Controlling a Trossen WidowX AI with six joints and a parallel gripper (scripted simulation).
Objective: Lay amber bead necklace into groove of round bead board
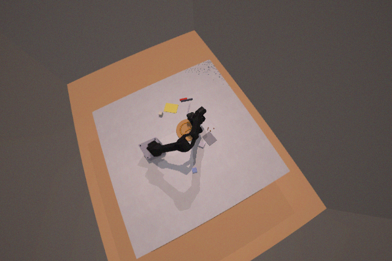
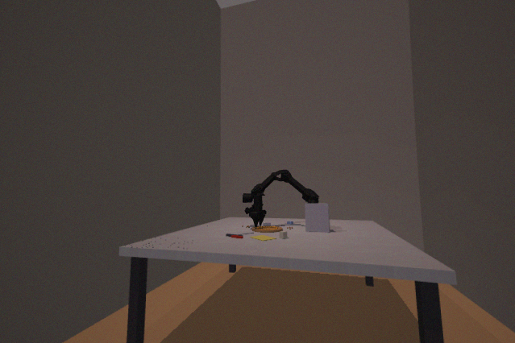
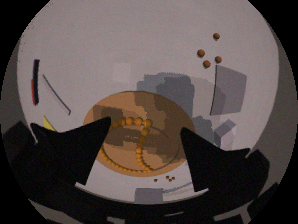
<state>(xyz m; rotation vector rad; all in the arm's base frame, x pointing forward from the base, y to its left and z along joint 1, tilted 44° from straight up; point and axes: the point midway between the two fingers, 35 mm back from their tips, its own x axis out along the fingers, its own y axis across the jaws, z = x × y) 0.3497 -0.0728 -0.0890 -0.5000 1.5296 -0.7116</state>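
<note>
Now: gripper tip 60 mm past the round bead board, 10 mm to the right of it and 10 mm above it. From my gripper tip the other things lie so: thin grey bar: 180 mm to the left, 40 mm ahead, 20 mm below; red-handled tool: 290 mm to the left, 60 mm ahead, 10 mm below; grey square plate: 150 mm to the right, 60 mm ahead, 20 mm below.
</note>
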